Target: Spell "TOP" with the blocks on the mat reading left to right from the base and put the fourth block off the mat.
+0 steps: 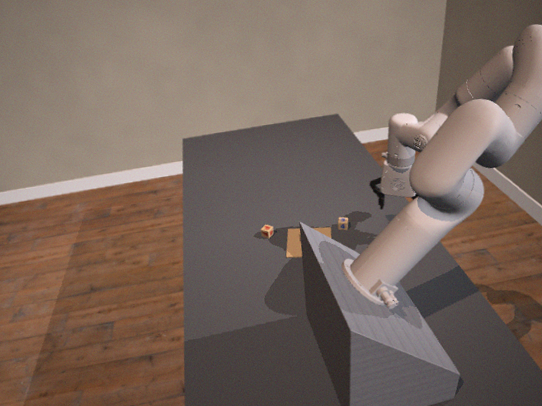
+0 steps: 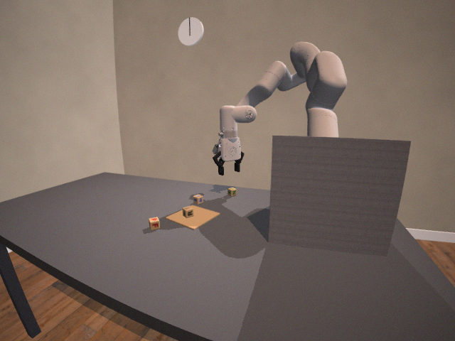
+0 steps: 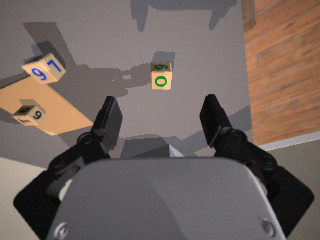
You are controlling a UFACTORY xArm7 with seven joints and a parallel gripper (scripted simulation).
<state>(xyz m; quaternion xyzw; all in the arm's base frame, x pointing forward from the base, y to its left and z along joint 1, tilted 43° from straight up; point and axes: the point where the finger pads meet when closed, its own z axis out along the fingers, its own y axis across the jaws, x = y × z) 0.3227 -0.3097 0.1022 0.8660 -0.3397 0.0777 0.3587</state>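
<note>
Now: the tan mat 8 cm ahead of my hand, 26 cm to the left of it and 11 cm below it. Round my hand: blue-lettered block 11 cm ahead, 13 cm to the left, 9 cm below.
</note>
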